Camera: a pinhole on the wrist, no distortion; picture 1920 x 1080 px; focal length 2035.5 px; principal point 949.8 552.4 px. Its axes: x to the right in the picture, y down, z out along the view. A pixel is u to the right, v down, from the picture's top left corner.
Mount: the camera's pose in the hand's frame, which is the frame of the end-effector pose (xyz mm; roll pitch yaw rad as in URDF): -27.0 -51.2 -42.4 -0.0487 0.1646 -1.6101
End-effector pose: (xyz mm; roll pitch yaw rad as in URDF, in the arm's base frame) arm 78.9 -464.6 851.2 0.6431 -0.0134 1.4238
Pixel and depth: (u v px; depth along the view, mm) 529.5 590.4 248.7
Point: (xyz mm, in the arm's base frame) 235.4 -499.7 994.7
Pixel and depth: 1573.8 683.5 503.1
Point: 562.2 -517.6 1020.4
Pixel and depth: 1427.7 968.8 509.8
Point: 553.8 -442.5 1046.8
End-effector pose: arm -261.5 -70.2 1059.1 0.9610 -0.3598 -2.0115
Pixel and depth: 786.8 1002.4 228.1
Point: -441.3 -2.6 1113.4
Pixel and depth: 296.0 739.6 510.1
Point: -582.6 147.8 1354.5
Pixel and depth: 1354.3 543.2 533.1
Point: -718.6 182.8 1117.8
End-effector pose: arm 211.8 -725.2 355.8 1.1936 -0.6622 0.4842
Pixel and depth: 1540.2 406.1 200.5
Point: 316.9 -882.4 273.1
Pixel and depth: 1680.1 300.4 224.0
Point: 329.6 -907.5 252.3
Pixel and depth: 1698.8 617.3 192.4
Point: 336.1 -865.6 273.4
